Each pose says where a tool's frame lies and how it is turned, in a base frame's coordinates. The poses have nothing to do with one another.
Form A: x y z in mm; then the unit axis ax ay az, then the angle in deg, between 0 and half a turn.
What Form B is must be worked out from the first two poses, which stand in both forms.
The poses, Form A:
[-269 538 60 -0.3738 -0.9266 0.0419 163.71]
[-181 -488 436 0.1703 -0.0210 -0.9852 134.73]
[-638 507 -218 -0.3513 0.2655 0.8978 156.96]
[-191 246 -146 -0.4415 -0.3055 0.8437 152.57]
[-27 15 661 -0.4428 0.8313 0.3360 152.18]
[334 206 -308 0.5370 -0.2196 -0.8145 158.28]
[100 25 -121 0.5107 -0.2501 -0.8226 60.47]
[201 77 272 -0.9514 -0.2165 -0.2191 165.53]
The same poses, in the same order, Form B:
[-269 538 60 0.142 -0.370 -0.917 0.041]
[-181 -488 436 0.385 0.157 -0.019 -0.909]
[-638 507 -218 0.200 -0.344 0.260 0.880]
[-191 246 -146 0.237 -0.429 -0.297 0.820]
[-27 15 661 0.240 -0.430 0.807 0.326]
[334 206 -308 0.188 0.527 -0.216 -0.800]
[100 25 -121 0.864 0.257 -0.126 -0.414]
[201 77 272 0.126 -0.944 -0.215 -0.217]

